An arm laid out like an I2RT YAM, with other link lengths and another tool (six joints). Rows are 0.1 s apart.
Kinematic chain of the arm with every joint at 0, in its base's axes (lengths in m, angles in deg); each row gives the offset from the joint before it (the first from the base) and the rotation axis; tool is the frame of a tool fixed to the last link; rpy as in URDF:
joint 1: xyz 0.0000 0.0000 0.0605 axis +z
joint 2: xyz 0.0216 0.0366 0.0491 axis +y
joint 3: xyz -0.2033 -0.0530 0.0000 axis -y
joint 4: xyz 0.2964 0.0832 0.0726 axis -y
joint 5: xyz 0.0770 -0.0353 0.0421 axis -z
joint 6: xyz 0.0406 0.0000 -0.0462 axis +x
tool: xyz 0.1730 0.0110 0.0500 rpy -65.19 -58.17 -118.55
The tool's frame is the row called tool.
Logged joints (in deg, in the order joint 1, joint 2, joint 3, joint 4, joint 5, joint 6), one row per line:
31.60, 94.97, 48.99, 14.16, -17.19, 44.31
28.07, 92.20, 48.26, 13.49, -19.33, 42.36
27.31, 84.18, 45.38, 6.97, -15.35, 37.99
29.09, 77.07, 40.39, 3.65, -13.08, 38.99
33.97, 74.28, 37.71, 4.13, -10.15, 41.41
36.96, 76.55, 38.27, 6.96, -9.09, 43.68
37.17, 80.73, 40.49, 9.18, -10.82, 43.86
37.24, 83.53, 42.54, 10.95, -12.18, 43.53
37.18, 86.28, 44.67, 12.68, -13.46, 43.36
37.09, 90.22, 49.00, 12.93, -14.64, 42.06
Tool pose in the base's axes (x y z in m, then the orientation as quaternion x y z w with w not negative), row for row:
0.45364, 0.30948, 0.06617, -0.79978, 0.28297, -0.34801, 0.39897
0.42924, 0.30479, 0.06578, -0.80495, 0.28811, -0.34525, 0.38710
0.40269, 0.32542, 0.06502, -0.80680, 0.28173, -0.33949, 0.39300
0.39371, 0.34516, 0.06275, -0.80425, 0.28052, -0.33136, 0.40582
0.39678, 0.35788, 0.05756, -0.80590, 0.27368, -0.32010, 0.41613
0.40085, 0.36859, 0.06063, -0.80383, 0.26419, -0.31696, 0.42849
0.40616, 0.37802, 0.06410, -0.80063, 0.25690, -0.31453, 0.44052
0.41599, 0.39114, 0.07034, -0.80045, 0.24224, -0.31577, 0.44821
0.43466, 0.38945, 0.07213, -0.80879, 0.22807, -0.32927, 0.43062
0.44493, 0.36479, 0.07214, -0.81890, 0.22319, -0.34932, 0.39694
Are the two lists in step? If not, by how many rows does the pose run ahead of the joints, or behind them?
The pose runs 2 rows ahead of the joints: the pose in row i belongs to the joints in row i + 2.
